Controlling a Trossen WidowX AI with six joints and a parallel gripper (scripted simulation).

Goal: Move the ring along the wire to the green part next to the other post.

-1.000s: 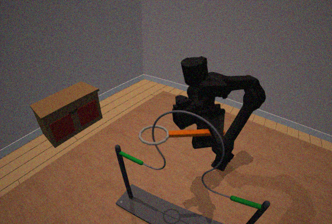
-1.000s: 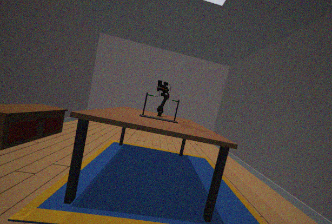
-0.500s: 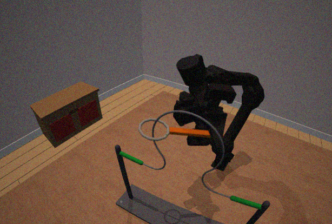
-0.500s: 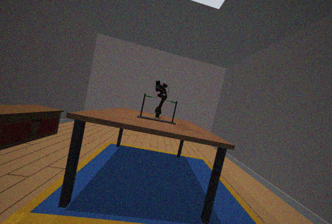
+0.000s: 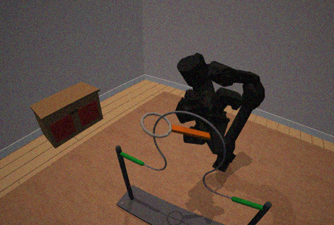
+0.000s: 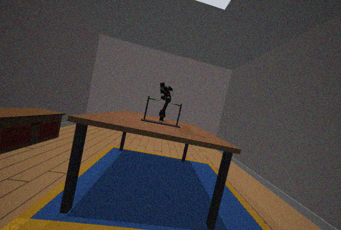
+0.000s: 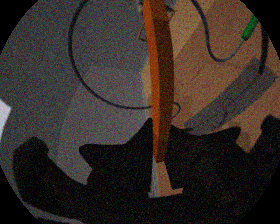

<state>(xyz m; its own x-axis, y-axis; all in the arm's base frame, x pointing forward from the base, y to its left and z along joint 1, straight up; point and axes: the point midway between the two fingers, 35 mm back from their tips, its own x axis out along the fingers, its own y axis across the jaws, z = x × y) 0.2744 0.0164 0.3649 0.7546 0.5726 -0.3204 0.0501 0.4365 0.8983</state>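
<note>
Now: the ring with orange handle 2 cm ahead of my gripper tip, 8 cm to the right of it and 4 cm above it.
</note>
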